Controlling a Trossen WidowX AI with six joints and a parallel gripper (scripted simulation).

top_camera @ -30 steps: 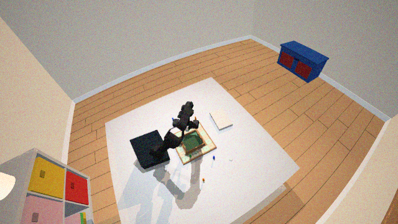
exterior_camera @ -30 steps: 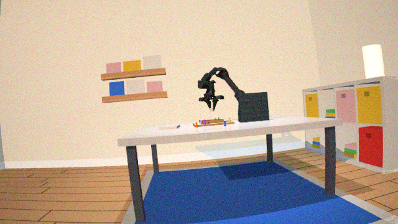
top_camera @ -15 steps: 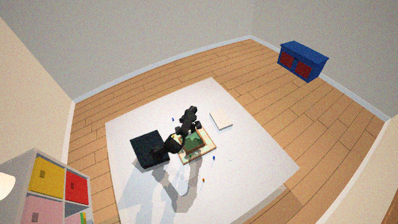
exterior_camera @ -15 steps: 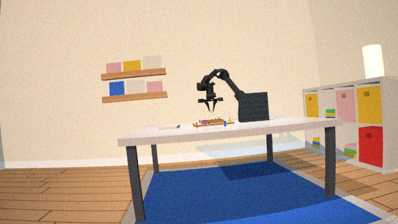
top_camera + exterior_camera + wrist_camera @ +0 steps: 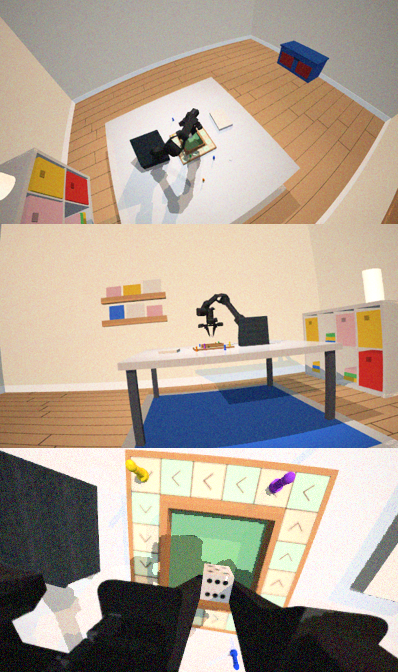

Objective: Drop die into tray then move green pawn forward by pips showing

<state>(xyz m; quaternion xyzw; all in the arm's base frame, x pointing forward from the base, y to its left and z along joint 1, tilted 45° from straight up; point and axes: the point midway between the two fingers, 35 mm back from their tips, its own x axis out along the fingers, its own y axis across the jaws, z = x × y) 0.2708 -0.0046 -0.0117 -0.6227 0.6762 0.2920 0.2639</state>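
My gripper tip is now 110 mm to the left of the green pawn, 70 mm past it and 60 mm above it. Also, from my gripper tip: white die: right at my gripper tip; purple pawn: 110 mm to the left, 70 mm ahead, 60 mm below; green tray: 80 mm below.
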